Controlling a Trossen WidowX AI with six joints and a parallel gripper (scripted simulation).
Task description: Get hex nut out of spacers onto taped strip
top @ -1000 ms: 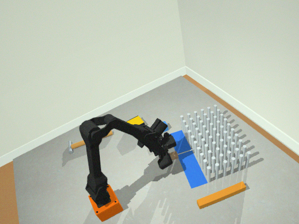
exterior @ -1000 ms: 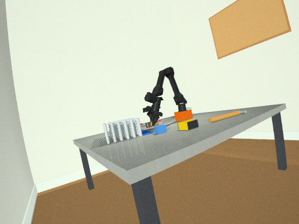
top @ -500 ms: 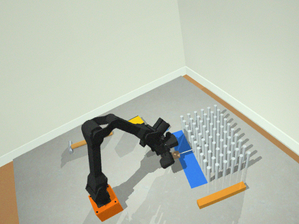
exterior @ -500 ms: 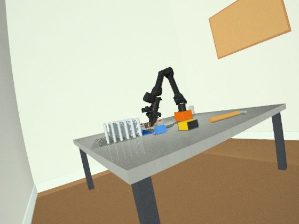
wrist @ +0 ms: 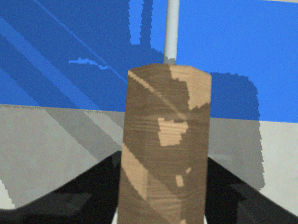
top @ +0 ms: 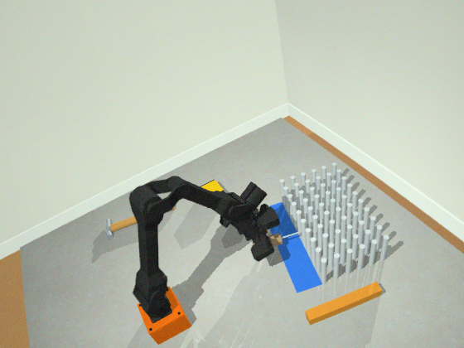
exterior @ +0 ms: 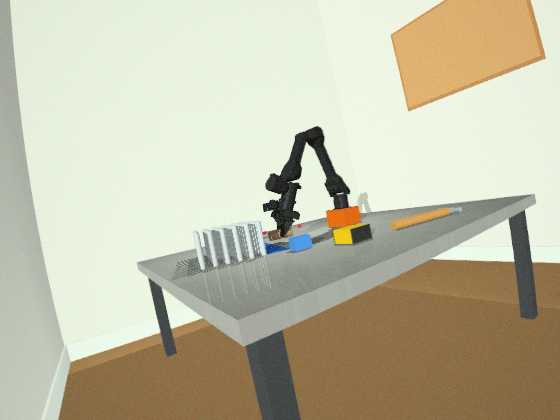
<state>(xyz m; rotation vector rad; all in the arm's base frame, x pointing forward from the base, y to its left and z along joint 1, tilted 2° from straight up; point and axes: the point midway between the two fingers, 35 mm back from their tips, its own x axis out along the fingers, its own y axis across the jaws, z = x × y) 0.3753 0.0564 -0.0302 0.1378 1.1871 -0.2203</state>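
The blue taped strip lies 60 mm ahead of my gripper tip, 20 mm to the right of it and 30 mm below it. Round my gripper tip: blue block: 60 mm ahead, 220 mm to the left, 10 mm below; then wire hook tool: 100 mm ahead, 20 mm to the right; then hex nut: 230 mm ahead, 50 mm to the right, 20 mm below.
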